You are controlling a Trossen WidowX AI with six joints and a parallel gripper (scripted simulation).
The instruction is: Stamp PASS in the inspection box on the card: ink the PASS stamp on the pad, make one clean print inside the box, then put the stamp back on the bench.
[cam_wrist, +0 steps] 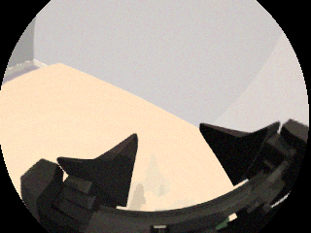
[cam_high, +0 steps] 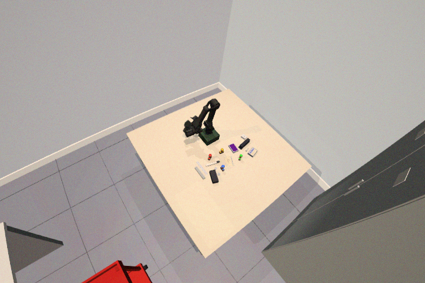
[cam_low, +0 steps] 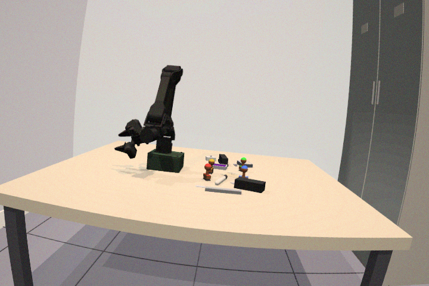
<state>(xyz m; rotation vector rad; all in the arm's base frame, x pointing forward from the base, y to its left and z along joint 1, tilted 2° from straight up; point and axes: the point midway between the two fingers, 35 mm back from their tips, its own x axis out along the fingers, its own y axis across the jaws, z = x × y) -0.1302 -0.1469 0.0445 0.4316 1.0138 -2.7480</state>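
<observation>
Now: the green-knobbed stamp 510 mm ahead of my gripper tip, 310 mm to the left of it and 90 mm below it. Also, from my gripper tip: red-knobbed stamp: 400 mm ahead, 90 mm below, 50 mm to the left; white pen: 460 mm ahead, 100 mm below, 70 mm to the left; yellow-knobbed stamp: 380 mm ahead, 180 mm to the left, 90 mm below.
</observation>
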